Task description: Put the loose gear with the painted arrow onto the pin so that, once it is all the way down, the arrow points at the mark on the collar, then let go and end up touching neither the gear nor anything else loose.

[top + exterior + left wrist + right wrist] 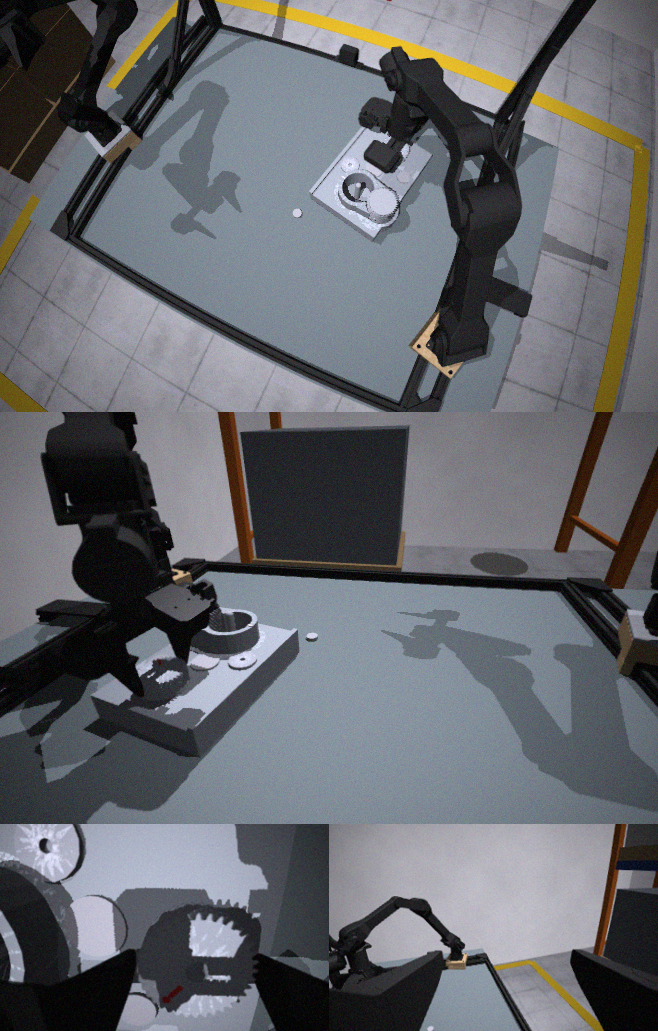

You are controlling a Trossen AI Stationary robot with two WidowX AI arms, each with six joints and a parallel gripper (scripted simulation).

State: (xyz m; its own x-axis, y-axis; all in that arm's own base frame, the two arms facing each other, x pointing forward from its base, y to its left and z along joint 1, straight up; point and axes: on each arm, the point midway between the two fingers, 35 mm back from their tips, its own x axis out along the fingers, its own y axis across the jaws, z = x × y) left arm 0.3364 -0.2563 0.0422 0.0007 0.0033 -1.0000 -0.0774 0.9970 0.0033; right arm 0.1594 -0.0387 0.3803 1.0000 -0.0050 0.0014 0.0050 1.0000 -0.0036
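My left gripper is now 13 cm short of the round collar, 2 cm to the left of it and 3 cm above it. Round my left hand: gear: 3 cm below; pin: 13 cm ahead, 2 cm to the right, 4 cm below.
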